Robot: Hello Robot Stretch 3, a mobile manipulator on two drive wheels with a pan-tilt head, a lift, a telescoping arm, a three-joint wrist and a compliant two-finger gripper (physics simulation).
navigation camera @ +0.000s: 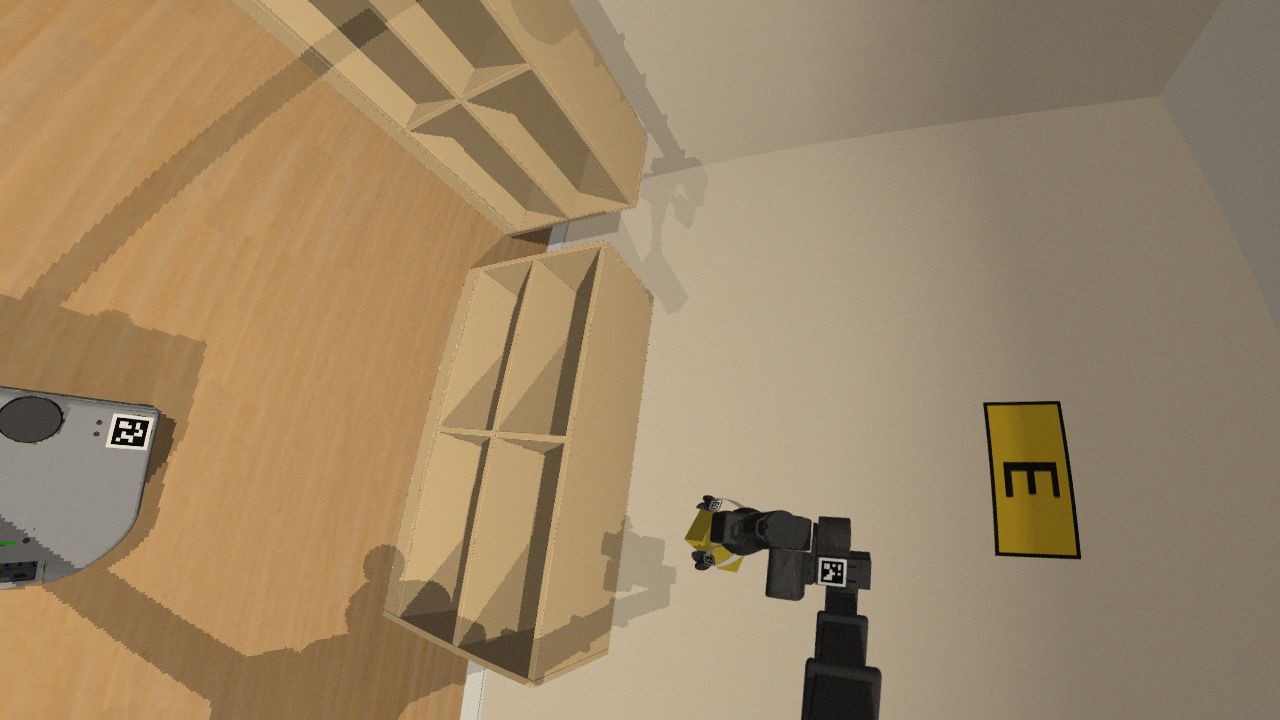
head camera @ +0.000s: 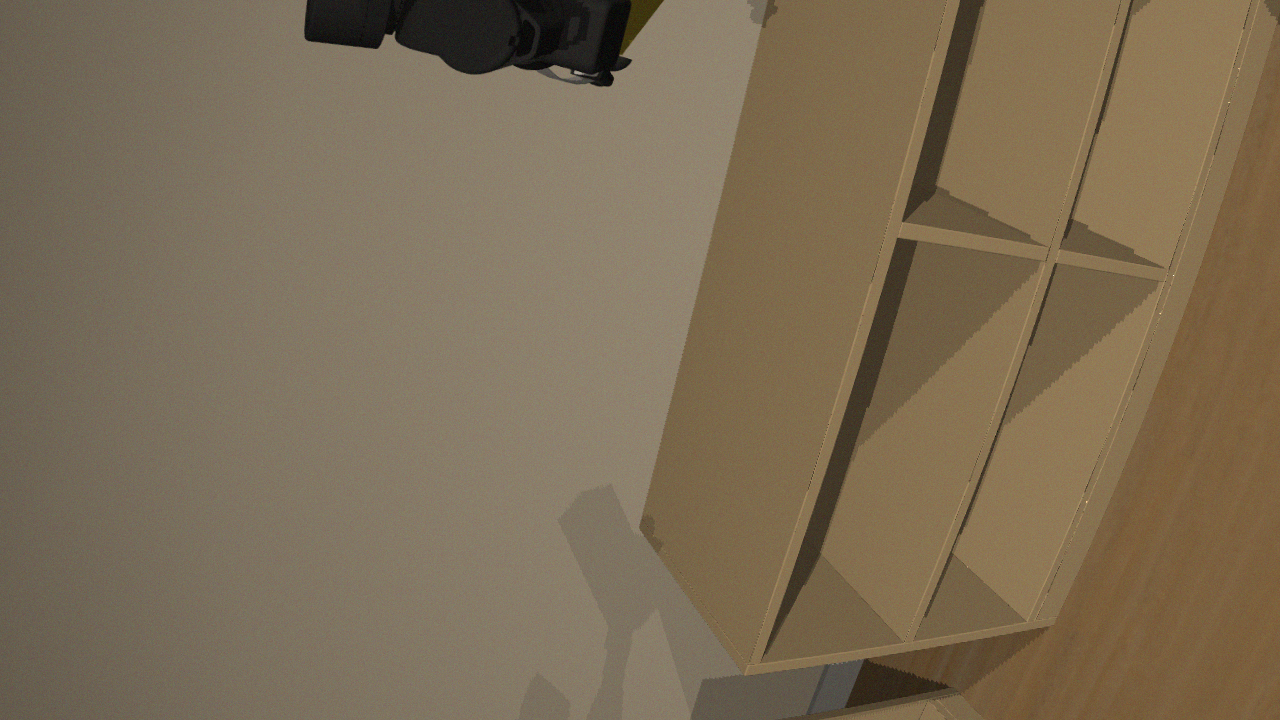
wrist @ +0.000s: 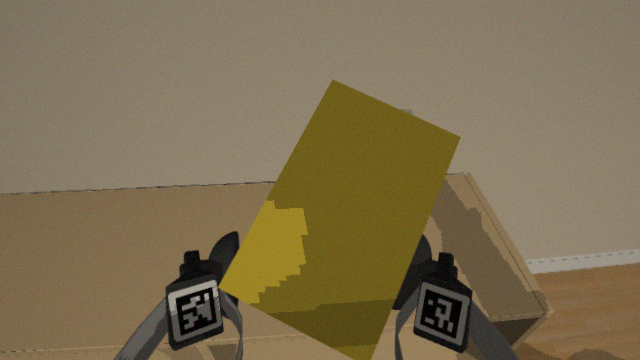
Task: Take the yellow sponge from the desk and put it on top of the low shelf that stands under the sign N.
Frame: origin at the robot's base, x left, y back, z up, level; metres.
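Seen in the pictures: gripper, fingertip midpoint: (navigation camera: pixel 701 533) (wrist: pixel 322 257); robot's base, link origin: (navigation camera: pixel 31 416).
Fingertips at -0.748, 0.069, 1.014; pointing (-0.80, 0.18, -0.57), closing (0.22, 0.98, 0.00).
Observation:
Pixels of each thing's top centre, then the offset from my fingertips to it, as dx, dy, dz. Level surfaces: height alone.
- yellow sponge, top centre: (wrist: pixel 351 127) (navigation camera: pixel 746 543) +0.001, +0.009, +0.082
- low four-compartment shelf, surface height: dz -0.404
- sign E, top centre: (navigation camera: pixel 1071 477) -0.563, -0.109, +0.838
- wood floor, surface height: dz -1.014
The yellow sponge (head camera: pixel 637 19) (navigation camera: pixel 697 538) (wrist: pixel 350 200) is a flat block, tilted between my fingers. My gripper (navigation camera: pixel 705 531) (wrist: pixel 322 257) is shut on it and holds it in the air, above the level of a low shelf's top and near the wall. In the head camera view part of the wrist and a corner of the sponge show at the top edge. The sign N, the shelf under it and the desk cannot be made out in these views.
A low four-compartment shelf (head camera: pixel 760 340) (navigation camera: pixel 604 429) (wrist: pixel 125 240) stands against the wall, on the side of the sign E (navigation camera: pixel 1027 434). A second low shelf (navigation camera: pixel 586 80) stands beyond it at the corner. My base (navigation camera: pixel 71 483) stands on the wood floor (navigation camera: pixel 295 358).

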